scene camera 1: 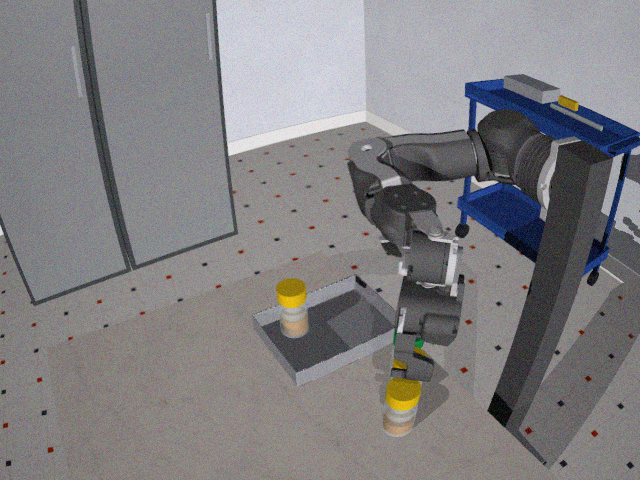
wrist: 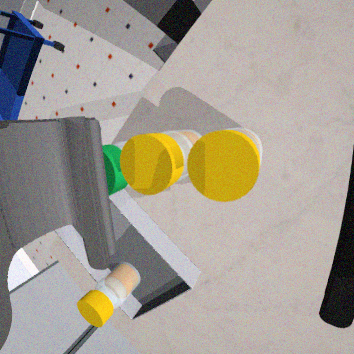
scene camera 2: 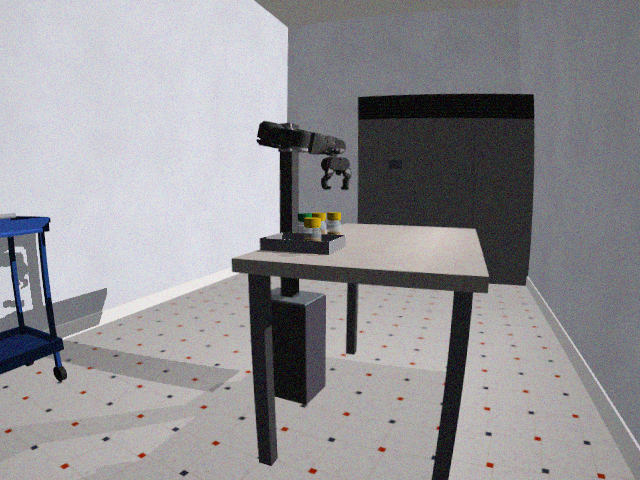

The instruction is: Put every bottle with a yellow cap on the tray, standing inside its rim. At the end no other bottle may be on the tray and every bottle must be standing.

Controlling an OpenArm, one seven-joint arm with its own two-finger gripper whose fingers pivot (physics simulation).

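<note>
One yellow-capped bottle [scene camera 1: 292, 293] [scene camera 2: 312, 222] [wrist: 96, 307] stands inside the tray [scene camera 1: 343, 357] [scene camera 2: 294, 244] [wrist: 156, 236], near its left corner in scene camera 1. Outside the tray, a row of bottles stands close together: a green-capped bottle [scene camera 1: 418, 342] [scene camera 2: 305, 216] [wrist: 115, 169] nearest the tray, a middle yellow-capped bottle [scene camera 1: 398, 364] [scene camera 2: 320, 215] [wrist: 150, 164], and an end yellow-capped bottle [scene camera 1: 402, 395] [scene camera 2: 333, 215] [wrist: 223, 166]. My gripper [scene camera 1: 410, 373] [scene camera 2: 335, 187] [wrist: 204, 200] is open and empty, above the row. It hides much of the green and middle bottles in scene camera 1.
The table [scene camera 1: 155, 413] [scene camera 2: 413, 253] carries the tray and bottles. The arm's dark post [scene camera 1: 563, 248] rises beside the table. A blue trolley [scene camera 1: 467, 90] [scene camera 2: 25, 227] and a grey cabinet [scene camera 1: 165, 129] stand beyond the table. The green-capped bottle is close to the tray's wall.
</note>
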